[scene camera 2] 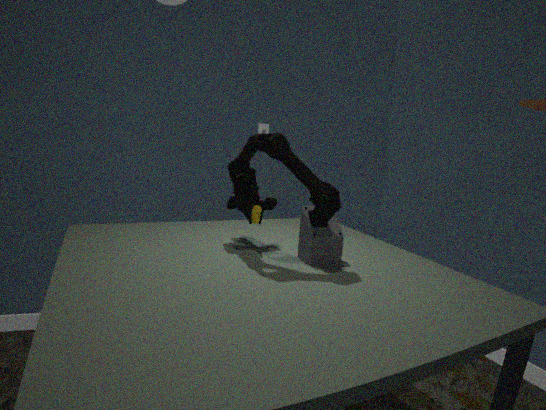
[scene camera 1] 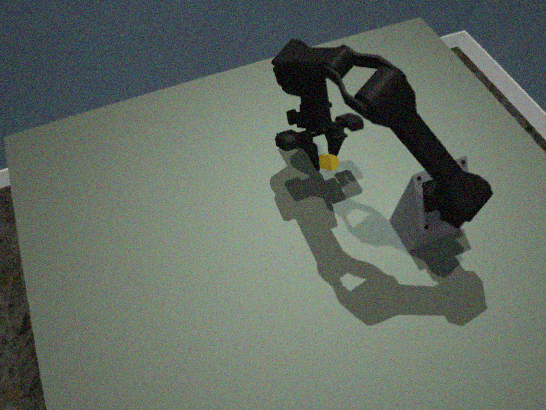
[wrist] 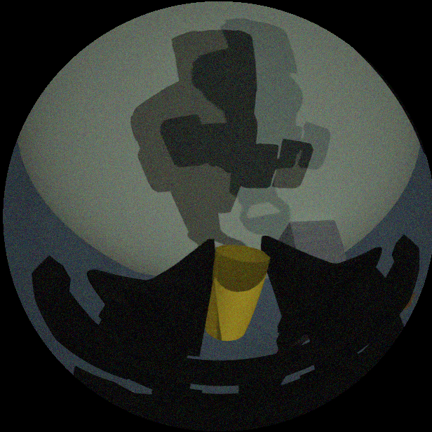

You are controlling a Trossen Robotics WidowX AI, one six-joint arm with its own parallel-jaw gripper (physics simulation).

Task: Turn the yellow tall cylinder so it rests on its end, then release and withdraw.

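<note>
The yellow tall cylinder (scene camera 1: 329,162) (scene camera 2: 256,214) (wrist: 239,300) is between the fingers of my gripper (scene camera 1: 327,160) (scene camera 2: 256,220) (wrist: 237,243), which is shut on it. In the scene camera 2 view it looks taller than wide and close to upright, and there is a gap between it and the table below. In the scene camera 1 view a round yellow face shows. In the wrist view its side and one end show between the dark fingers, and the left finger covers part of its edge. Its exact tilt is hard to tell.
The pale table (scene camera 1: 150,250) (scene camera 2: 200,325) (wrist: 100,100) lies below, with the arm's shadows falling on it under the gripper and towards the base. The grey arm base (scene camera 1: 407,215) (scene camera 2: 320,245) (wrist: 317,240) stands to the right of the gripper. The table's far edge is behind the arm.
</note>
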